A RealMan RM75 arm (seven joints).
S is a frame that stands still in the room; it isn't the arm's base.
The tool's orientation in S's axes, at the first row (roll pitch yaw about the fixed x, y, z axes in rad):
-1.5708, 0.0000, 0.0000
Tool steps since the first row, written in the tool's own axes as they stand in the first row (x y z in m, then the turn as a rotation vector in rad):
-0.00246, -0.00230, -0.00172, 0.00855, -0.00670, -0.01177
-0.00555, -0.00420, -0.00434, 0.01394, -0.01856, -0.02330
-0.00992, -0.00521, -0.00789, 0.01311, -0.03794, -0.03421
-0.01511, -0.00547, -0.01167, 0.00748, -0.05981, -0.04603
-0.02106, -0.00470, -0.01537, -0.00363, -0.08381, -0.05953
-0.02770, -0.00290, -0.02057, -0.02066, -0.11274, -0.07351
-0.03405, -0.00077, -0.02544, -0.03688, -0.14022, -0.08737
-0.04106, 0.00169, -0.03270, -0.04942, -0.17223, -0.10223
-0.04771, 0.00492, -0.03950, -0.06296, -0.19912, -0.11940
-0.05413, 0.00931, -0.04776, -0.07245, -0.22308, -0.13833
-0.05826, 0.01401, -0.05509, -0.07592, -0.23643, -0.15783
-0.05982, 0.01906, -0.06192, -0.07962, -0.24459, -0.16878
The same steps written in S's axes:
-0.00246, -0.00172, 0.00230, 0.00855, -0.01177, 0.00670
-0.00555, -0.00434, 0.00420, 0.01394, -0.02330, 0.01856
-0.00992, -0.00789, 0.00521, 0.01311, -0.03421, 0.03794
-0.01511, -0.01167, 0.00547, 0.00748, -0.04603, 0.05981
-0.02106, -0.01537, 0.00470, -0.00363, -0.05953, 0.08381
-0.02770, -0.02057, 0.00290, -0.02066, -0.07351, 0.11274
-0.03405, -0.02544, 0.00077, -0.03688, -0.08737, 0.14022
-0.04106, -0.03270, -0.00169, -0.04942, -0.10223, 0.17223
-0.04771, -0.03950, -0.00492, -0.06296, -0.11940, 0.19912
-0.05413, -0.04776, -0.00931, -0.07245, -0.13833, 0.22308
-0.05826, -0.05509, -0.01401, -0.07592, -0.15783, 0.23643
-0.05982, -0.06192, -0.01906, -0.07962, -0.16878, 0.24459

